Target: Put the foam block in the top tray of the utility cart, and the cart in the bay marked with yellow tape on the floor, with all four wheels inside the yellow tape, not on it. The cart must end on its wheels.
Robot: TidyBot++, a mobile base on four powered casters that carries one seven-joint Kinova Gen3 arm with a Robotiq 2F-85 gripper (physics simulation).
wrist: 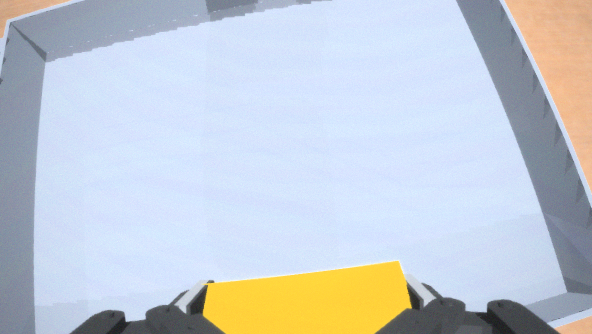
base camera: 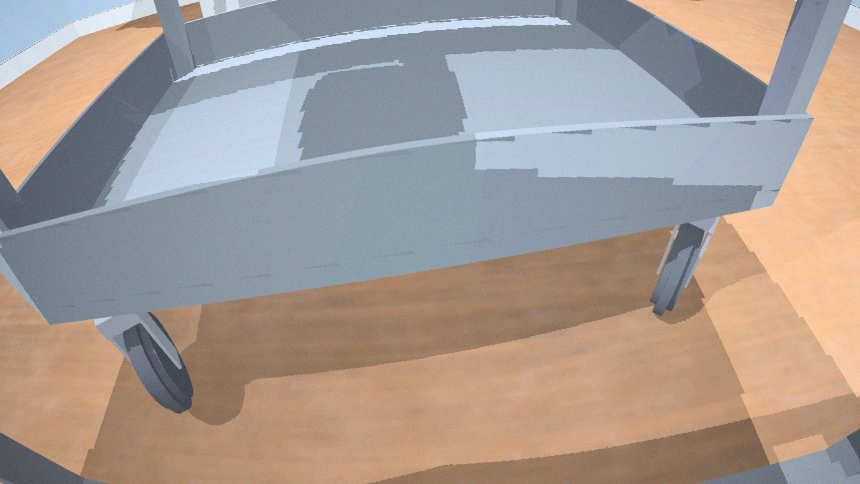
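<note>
The yellow foam block [wrist: 310,307] is at the bottom of the wrist view, between the fingers of my gripper [wrist: 305,297]. Both pads are against its sides. Block and gripper are over the grey-blue top tray [wrist: 250,150] of the utility cart, inside its walls in this view; I cannot tell whether the block touches the tray floor. In the base camera view the cart [base camera: 361,228] shows its lower tray, corner posts and two wheels [base camera: 159,367] [base camera: 680,267], and it stands upright close in front of my base. The gripper and the yellow tape do not show there.
Wooden floor [base camera: 451,385] [wrist: 565,50] shows under and beside the cart. A cart post [base camera: 800,66] rises at the right. A pale wall base [base camera: 36,60] shows at the far left. Dark parts of my base show in the lower corners of the base camera view.
</note>
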